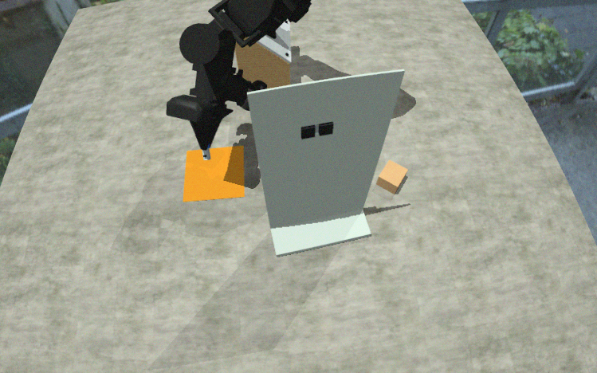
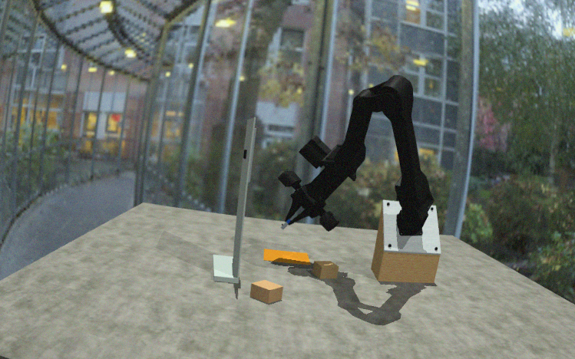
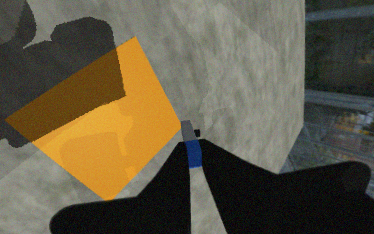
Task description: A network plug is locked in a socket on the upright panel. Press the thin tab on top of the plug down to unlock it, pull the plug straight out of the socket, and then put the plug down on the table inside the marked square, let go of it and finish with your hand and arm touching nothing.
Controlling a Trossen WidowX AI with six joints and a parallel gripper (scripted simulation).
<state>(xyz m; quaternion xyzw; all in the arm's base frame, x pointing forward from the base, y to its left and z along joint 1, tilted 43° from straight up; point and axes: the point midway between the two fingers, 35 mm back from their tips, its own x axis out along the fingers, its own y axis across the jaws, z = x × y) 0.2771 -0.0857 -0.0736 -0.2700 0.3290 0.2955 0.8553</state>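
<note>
Now: gripper tip 90 mm above the orange marked square and 10 mm past it. Also, from my gripper tip: grey-white panel: 180 mm to the left, 130 mm ahead, 60 mm above; network plug: right at my gripper tip; thin pale tab: 10 mm below, 10 mm ahead.
</note>
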